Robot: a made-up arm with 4 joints.
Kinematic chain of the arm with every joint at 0, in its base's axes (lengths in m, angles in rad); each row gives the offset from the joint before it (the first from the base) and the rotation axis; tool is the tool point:
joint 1: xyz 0 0 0.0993 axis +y
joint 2: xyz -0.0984 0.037 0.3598 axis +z
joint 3: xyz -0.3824 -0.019 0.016 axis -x
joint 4: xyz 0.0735 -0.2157 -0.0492 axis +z
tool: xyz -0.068 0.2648 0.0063
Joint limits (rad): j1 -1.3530..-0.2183 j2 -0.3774..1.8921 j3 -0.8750..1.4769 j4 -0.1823..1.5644
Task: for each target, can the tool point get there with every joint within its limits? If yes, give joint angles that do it. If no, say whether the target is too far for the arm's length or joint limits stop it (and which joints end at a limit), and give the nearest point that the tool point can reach.
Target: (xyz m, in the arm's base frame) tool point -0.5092 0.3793 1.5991
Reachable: no: too far | nearest point -0.7902 0.1666 0.5924 | short by 1.067 m
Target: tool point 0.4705 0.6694 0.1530
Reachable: no: joint limits stop it (at a limit: joint 1, joint 2, joint 4) | nearest point -0.4518 0.1990 0.3502 | short by 1.054 m
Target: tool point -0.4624 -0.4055 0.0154
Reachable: yes | joints -1.0479 1.0157 1.0276 0.4450
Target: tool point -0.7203 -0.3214 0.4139
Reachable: yes | joints -0.3081 0.3306 0.9285 1.2986
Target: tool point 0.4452 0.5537 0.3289
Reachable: no: joint limits stop it (at a limit: joint 1, joint 2, joint 3, joint 4) | nearest point -0.0110 -0.2562 0.4195 | short by 0.934 m
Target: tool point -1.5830 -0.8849 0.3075
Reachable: no: too far | nearest point -0.8131 -0.3857 0.2062 | short by 0.923 m
